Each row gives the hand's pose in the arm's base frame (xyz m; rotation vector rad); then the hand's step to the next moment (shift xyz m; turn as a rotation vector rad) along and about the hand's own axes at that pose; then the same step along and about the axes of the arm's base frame.
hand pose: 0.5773 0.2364 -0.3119 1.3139 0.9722 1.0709
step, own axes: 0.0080 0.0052 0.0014 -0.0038 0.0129 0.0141
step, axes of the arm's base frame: 0.0031 0.0072 0.0056 0.0121 -0.0076 0.0133
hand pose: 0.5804 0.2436 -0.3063 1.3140 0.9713 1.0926
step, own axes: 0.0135 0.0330 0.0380 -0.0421 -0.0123 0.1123
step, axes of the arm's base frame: 0.0382 0.0026 0.0353 0.0998 -0.0669 -0.0099
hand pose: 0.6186 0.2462 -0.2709 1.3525 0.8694 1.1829
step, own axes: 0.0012 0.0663 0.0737 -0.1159 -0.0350 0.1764
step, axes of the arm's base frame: 0.0632 -0.0271 0.0715 0.1470 -0.1504 -0.0394
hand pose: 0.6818 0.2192 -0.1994 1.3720 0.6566 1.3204
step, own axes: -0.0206 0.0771 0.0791 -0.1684 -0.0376 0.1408
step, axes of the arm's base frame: 0.0478 -0.0646 0.0785 0.1022 -0.1864 -0.0664
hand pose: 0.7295 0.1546 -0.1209 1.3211 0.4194 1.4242
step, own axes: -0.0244 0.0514 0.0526 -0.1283 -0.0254 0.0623
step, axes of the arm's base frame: 0.0165 -0.0592 0.0472 0.0376 -0.1253 -0.0622
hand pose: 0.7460 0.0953 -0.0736 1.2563 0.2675 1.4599
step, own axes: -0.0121 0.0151 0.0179 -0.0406 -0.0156 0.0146
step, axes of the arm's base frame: 0.0029 -0.0233 0.0120 0.0122 -0.0347 -0.0274
